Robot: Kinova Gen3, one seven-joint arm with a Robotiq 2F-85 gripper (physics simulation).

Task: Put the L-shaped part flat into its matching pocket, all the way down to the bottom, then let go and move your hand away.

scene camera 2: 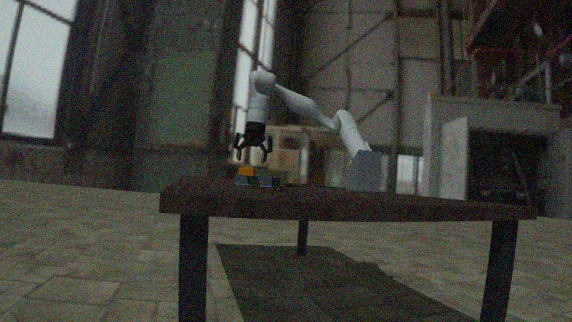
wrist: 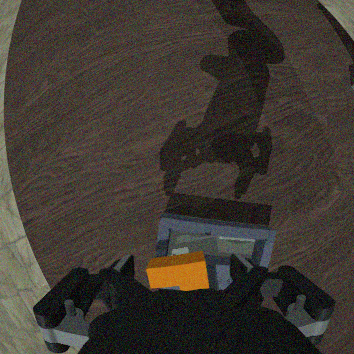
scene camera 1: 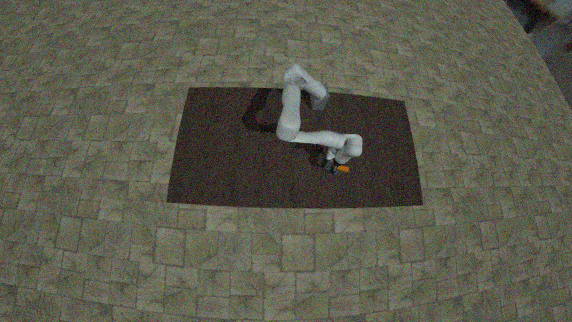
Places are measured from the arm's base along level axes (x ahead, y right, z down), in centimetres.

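Pixels of known places: gripper, fingertip midpoint: [scene camera 2: 250, 162] [wrist: 182, 265] [scene camera 1: 333, 165]; arm's base, origin of the base link: [scene camera 2: 363, 161] [scene camera 1: 320, 93].
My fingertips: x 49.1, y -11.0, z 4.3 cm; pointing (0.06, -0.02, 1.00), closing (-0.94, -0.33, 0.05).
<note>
Ahead of a thing's pixels: the offset from my fingertips to its middle. "spot": to the spot under its first point.
The orange L-shaped part {dx +1.8, dy -6.0, dz +3.5 cm} [scene camera 1: 343, 169] [scene camera 2: 246, 171] [wrist: 177, 276] lies on top of the blue-grey pocket block {dx -2.9, dy -3.0, dz +6.8 cm} [scene camera 2: 265, 181] [wrist: 268, 242], over its left side in the wrist view. It sits above the rim, out of the pocket; the gripper body hides its lower portion in the wrist view. The pocket {spot: dx -3.9, dy -2.2, dz +8.1 cm} [wrist: 216, 245] shows open behind the part, with grey surfaces inside. My gripper [scene camera 2: 251, 160] [wrist: 182, 265] is open and empty, fingers down, a little above the part and block. In scene camera 1 the arm and dark blur make the gripper hard to make out.
The block stands on the dark brown table [scene camera 1: 225, 165] [scene camera 2: 350, 207] [wrist: 100, 125]. The grey robot base [scene camera 1: 320, 101] [scene camera 2: 362, 171] stands on the table, away from the block. The arm's shadow falls on the table behind the block in the wrist view.
</note>
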